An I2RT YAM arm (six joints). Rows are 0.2 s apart.
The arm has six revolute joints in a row. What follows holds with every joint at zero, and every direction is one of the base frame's. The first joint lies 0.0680 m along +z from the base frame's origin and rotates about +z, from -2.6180 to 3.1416 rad. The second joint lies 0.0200 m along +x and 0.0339 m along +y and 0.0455 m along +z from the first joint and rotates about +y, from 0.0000 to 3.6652 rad. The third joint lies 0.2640 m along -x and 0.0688 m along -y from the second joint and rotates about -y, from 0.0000 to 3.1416 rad. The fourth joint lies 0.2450 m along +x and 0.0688 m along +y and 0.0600 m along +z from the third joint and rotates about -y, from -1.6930 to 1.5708 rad. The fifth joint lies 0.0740 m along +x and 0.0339 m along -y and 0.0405 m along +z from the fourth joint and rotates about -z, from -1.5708 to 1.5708 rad. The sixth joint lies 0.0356 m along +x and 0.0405 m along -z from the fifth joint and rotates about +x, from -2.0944 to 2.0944 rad. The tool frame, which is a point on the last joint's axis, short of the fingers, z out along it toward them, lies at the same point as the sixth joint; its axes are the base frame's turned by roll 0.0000, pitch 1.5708 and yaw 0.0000 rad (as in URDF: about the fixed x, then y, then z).
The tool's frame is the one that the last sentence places.
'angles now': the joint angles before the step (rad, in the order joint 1, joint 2, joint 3, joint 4, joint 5, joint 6). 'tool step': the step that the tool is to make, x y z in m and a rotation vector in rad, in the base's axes. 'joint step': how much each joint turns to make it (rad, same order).
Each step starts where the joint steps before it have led.
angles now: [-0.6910 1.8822 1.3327 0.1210 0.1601 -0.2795]
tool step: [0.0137 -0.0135 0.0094 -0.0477 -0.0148 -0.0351]
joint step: [-0.0004 0.0584 0.1000 0.0023 0.0427 -0.0116]
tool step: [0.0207 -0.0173 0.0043 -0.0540 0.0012 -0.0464]
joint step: [0.0042 0.0965 0.1396 -0.0045 0.0624 -0.0222]
